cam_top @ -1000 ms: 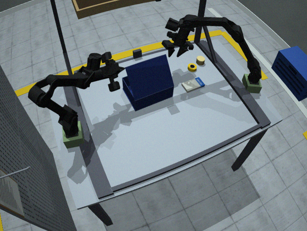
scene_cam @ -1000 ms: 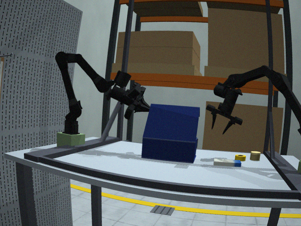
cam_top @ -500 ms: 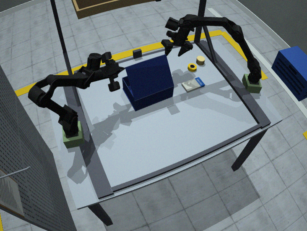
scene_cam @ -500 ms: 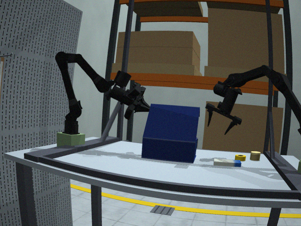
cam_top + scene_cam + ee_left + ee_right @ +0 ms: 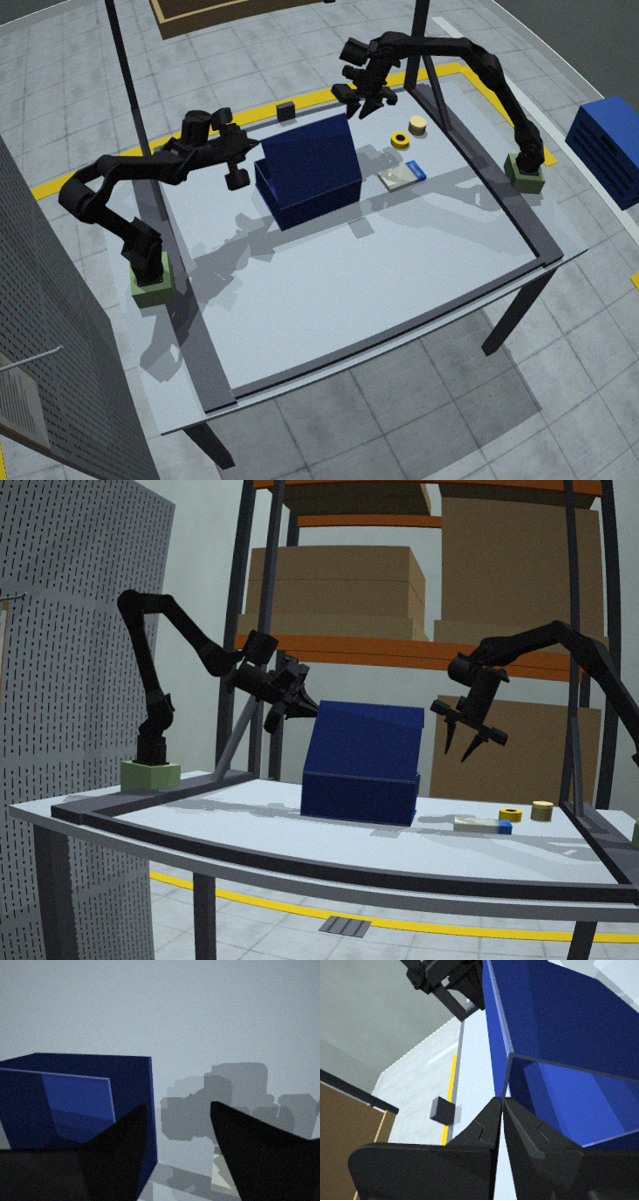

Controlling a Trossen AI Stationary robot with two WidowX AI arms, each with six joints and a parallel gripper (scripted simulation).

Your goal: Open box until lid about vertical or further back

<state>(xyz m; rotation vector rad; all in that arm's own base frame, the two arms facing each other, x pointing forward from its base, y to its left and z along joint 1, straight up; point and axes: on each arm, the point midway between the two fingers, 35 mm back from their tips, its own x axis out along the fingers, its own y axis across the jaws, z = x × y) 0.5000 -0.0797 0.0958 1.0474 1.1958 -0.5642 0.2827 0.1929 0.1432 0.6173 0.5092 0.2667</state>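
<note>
My left hand is 7 cm short of the lid flap, 18 cm to the left of it and 5 cm below it. Also, from my left hand: yellow ring (1 cm ahead, 14 cm to the left, 15 cm below); then tan cylinder (2 cm behind, 21 cm to the left, 13 cm below).
The lid flap is 14 cm to the left of my right hand and 2 cm behind it. Also, from my right hand: yellow ring (46 cm to the left, 20 cm below, 7 cm behind); tan cylinder (54 cm to the left, 18 cm below, 11 cm behind).
</note>
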